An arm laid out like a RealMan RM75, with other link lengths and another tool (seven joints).
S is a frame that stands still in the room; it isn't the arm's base.
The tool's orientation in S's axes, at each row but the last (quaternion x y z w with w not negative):
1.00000, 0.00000, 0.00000, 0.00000
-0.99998, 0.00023, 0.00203, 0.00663
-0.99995, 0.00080, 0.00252, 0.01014
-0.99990, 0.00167, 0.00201, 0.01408
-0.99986, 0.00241, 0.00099, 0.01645
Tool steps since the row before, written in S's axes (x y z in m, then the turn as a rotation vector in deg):
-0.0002, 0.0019, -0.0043, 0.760, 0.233, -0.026
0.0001, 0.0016, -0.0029, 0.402, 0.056, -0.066
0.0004, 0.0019, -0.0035, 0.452, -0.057, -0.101
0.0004, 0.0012, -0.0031, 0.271, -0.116, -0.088
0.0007, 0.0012, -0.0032, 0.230, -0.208, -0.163
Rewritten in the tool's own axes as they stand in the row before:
-0.0002, -0.0019, 0.0043, 0.760, -0.233, 0.026
0.0001, -0.0016, 0.0029, 0.402, -0.055, 0.065
0.0004, -0.0018, 0.0035, 0.453, 0.058, 0.098
0.0004, -0.0011, 0.0031, 0.272, 0.118, 0.084
0.0007, -0.0011, 0.0032, 0.231, 0.212, 0.156

